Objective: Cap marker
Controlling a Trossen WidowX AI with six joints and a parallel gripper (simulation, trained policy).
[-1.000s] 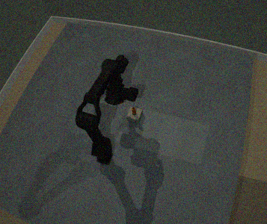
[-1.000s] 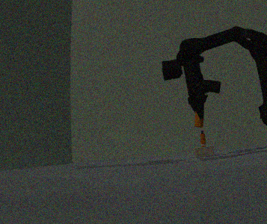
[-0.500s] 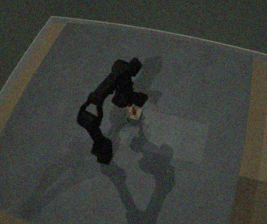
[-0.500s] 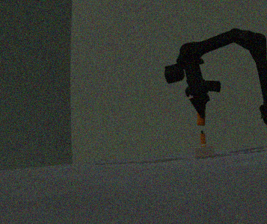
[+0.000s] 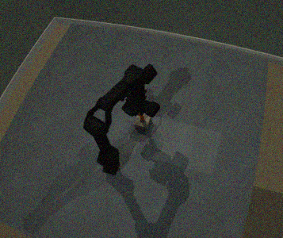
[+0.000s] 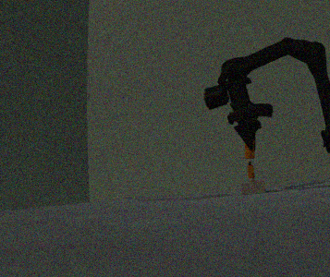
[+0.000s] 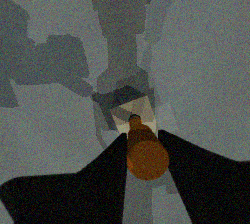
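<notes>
Right now the orange marker is 1 cm ahead of my gripper tip and 6 cm below it. Also, from my gripper tip: pale holder block: 1 cm ahead, 11 cm below; orange cap: 1 cm ahead.
</notes>
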